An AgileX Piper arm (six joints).
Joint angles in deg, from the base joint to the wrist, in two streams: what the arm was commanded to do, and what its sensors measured. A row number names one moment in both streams.
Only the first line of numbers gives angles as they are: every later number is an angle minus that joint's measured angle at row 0.
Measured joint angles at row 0: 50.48 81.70 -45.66 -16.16 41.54 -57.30
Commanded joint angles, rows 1 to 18: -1.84 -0.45 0.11 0.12 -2.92 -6.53; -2.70 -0.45 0.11 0.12 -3.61 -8.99; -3.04 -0.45 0.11 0.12 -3.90 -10.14; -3.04 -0.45 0.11 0.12 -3.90 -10.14; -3.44 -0.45 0.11 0.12 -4.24 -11.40; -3.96 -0.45 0.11 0.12 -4.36 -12.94; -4.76 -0.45 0.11 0.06 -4.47 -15.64; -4.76 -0.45 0.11 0.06 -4.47 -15.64; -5.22 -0.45 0.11 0.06 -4.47 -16.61; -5.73 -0.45 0.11 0.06 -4.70 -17.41; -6.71 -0.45 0.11 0.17 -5.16 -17.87; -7.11 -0.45 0.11 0.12 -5.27 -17.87; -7.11 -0.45 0.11 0.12 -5.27 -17.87; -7.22 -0.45 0.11 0.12 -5.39 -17.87; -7.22 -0.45 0.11 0.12 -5.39 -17.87; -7.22 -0.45 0.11 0.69 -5.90 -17.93; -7.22 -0.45 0.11 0.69 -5.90 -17.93; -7.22 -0.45 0.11 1.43 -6.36 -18.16
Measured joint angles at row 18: -6.99 0.00 0.00 0.63 -4.13 -17.18
